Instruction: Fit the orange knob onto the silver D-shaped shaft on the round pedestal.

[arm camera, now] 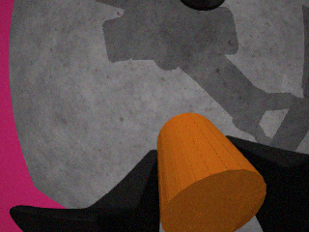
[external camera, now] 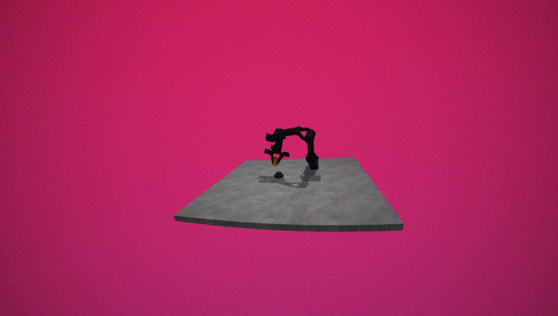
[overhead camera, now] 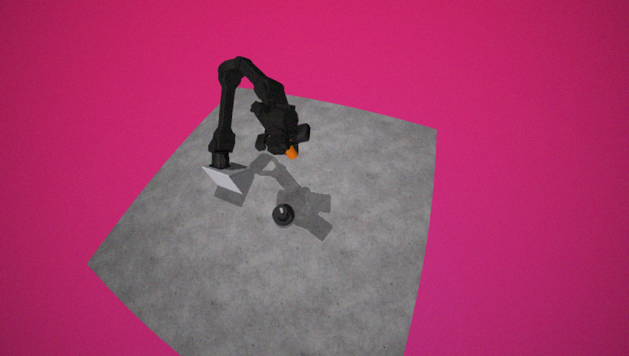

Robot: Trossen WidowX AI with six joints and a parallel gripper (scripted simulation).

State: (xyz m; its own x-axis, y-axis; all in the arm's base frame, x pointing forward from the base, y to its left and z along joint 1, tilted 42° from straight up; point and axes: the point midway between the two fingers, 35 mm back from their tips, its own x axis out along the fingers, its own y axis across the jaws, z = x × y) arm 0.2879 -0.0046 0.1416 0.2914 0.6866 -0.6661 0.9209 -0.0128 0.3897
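The orange knob is 3 cm above my gripper tip and 1 cm behind it. The rest, counted from my gripper tip: round dark pedestal (18 cm to the right, 14 cm below).
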